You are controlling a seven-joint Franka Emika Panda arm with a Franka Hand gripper.
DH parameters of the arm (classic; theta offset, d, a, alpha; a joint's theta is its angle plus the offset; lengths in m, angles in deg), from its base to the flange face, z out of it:
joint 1: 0 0.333 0 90
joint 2: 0 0 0 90
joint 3: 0 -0.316 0.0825 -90
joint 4: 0 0 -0.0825 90
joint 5: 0 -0.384 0 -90
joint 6: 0 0 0.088 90
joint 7: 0 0.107 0 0
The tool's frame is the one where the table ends.
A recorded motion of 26 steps. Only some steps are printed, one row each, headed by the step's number.
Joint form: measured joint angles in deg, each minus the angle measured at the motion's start. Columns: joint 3, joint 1, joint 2, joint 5, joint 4, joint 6, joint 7.
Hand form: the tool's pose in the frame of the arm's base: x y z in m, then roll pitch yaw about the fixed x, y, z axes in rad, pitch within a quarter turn. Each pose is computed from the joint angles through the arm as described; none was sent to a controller.
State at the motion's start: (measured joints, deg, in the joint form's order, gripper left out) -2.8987 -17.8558 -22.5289 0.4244 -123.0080 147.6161 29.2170
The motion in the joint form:
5: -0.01 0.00 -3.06 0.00 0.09 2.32 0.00
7: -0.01 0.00 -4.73 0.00 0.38 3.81 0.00
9: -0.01 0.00 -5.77 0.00 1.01 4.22 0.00
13: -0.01 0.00 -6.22 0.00 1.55 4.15 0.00
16: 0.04 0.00 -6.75 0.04 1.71 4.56 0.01
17: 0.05 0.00 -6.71 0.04 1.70 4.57 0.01
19: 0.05 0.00 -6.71 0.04 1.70 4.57 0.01
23: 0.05 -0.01 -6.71 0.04 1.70 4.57 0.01
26: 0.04 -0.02 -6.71 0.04 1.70 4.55 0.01
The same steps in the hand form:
5: 0.5533 -0.1473 0.1936 -3.1134 -0.0135 -0.7699
7: 0.5538 -0.1473 0.1811 -3.1111 -0.0145 -0.7705
9: 0.5560 -0.1479 0.1752 -3.1104 -0.0141 -0.7709
13: 0.5583 -0.1485 0.1739 -3.1099 -0.0142 -0.7711
16: 0.5585 -0.1491 0.1702 -3.1098 -0.0150 -0.7717
17: 0.5585 -0.1492 0.1706 -3.1096 -0.0157 -0.7718
19: 0.5585 -0.1492 0.1706 -3.1096 -0.0157 -0.7718
23: 0.5585 -0.1493 0.1706 -3.1096 -0.0157 -0.7720
26: 0.5585 -0.1493 0.1705 -3.1097 -0.0153 -0.7720

